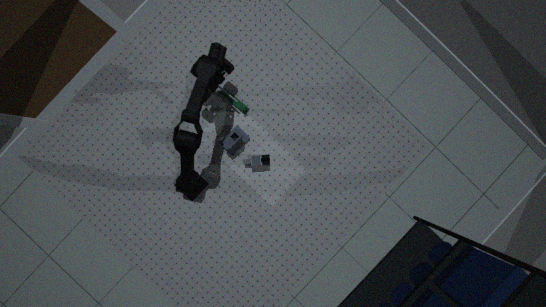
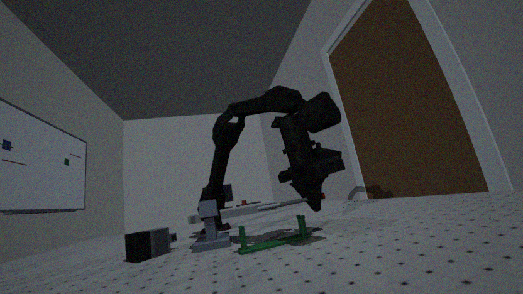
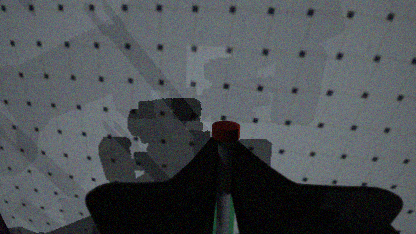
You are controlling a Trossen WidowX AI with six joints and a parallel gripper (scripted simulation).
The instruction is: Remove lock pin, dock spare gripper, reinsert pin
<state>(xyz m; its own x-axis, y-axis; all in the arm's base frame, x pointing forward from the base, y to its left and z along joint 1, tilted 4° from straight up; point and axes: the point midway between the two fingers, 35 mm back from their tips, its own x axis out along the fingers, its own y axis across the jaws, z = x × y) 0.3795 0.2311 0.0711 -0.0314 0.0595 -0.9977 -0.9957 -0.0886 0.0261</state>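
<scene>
Now: gripper tip 10 mm short of the green rack, 100 mm to the left of it and 20 mm above it. The rest, counted from my gripper tip: spare gripper: 100 mm behind, 360 mm to the right, 20 mm below; grey mount: 100 mm behind, 220 mm to the right, 10 mm above.
</scene>
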